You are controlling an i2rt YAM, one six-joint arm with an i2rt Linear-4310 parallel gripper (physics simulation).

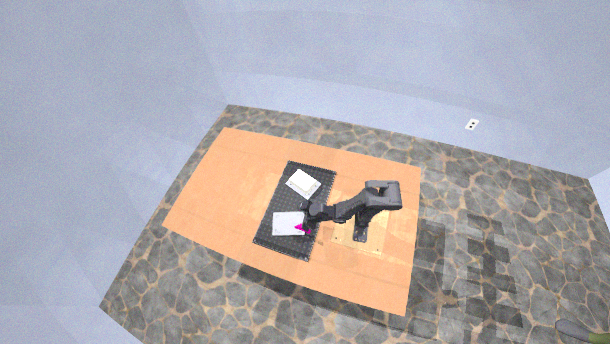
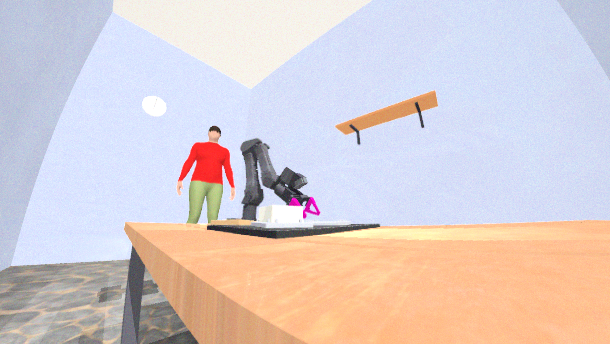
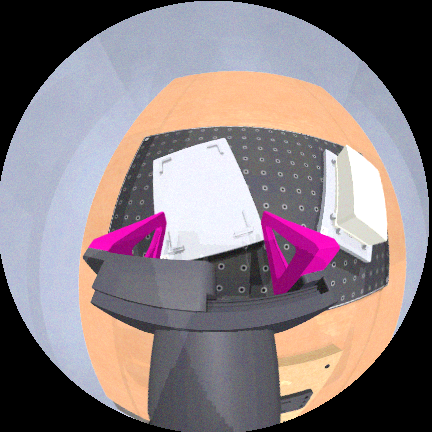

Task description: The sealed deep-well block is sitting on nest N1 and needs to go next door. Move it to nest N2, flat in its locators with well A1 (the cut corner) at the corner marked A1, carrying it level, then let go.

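Places are measured from the arm's base along level axes (x back, y down, z right), in centimetres.
Pixels of known places: gripper, fingertip midpoint: (image 1: 297,219) (image 2: 313,215) (image 3: 213,216); arm's base, origin of the base link: (image 1: 361,222) (image 2: 248,222).
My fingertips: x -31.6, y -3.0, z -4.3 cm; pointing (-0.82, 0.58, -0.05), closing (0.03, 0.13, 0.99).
Note:
For each thing: its top centre in the pictures, then the offset to it from my fingertips. Level surfaces: height alone.
- sealed deep-well block, middle of its top: (image 3: 370,186) (image 2: 279,207) (image 1: 302,179) dz +21.6, dx -1.9, dy -1.9 cm
- nest N1, middle of its top: (image 3: 357,196) (image 2: 279,218) (image 1: 302,182) dz +21.6, dx -1.9, dy +1.3 cm
- Nest N2, middle of its top: (image 3: 195,185) (image 2: 326,220) (image 1: 288,222) dz -2.3, dx -4.7, dy +1.7 cm
- black perforated board, middle of its top: (image 3: 283,197) (image 2: 307,225) (image 1: 296,204) dz +8.8, dx -3.1, dy +3.4 cm
- wooden table, its level: dy +4.8 cm
The sealed deep-well block (image 1: 303,180) (image 2: 280,214) (image 3: 367,200) is a white box sitting upright on nest N1 (image 1: 307,196) (image 2: 286,225) (image 3: 327,182). Nest N2 (image 1: 285,224) (image 2: 335,223) (image 3: 200,195) is a flat white plate with raised corner locators and carries no block. My gripper (image 1: 302,220) (image 2: 306,207) (image 3: 213,216) is open and empty, its magenta fingers spread above the arm-side end of nest N2, apart from the block. The cut corner and the A1 mark cannot be made out.
Both nests stand on a black perforated board (image 1: 280,200) (image 2: 280,233) (image 3: 285,175) on the wooden table (image 1: 225,185) (image 2: 400,280) (image 3: 240,100). The arm's base stands on a pale plate (image 1: 345,240) beside it. A person (image 2: 207,162) stands behind the table.

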